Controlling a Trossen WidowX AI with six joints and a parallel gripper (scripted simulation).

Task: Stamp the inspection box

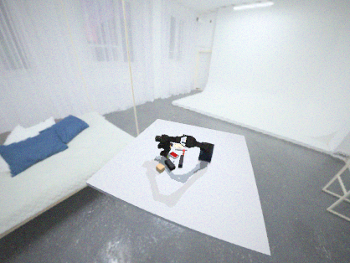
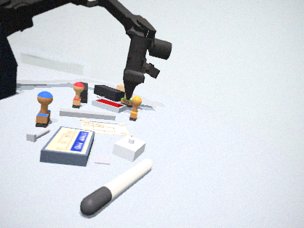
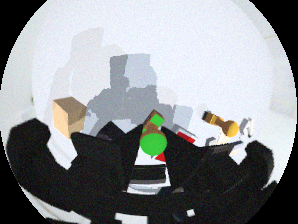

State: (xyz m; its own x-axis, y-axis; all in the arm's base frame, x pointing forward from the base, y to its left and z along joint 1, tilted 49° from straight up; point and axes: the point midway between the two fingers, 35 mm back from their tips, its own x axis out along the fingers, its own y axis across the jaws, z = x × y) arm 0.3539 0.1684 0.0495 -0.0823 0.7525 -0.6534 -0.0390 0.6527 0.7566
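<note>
My gripper tip is now 50 mm past the red ink pad, 60 mm to the left of it and 20 mm above it. Round my gripper tip: green-topped stamp (right at my gripper tip); then orange-topped stamp (20 mm ahead, 120 mm to the right, 10 mm below); then black box (70 mm behind, 90 mm to the left, 10 mm below).
</note>
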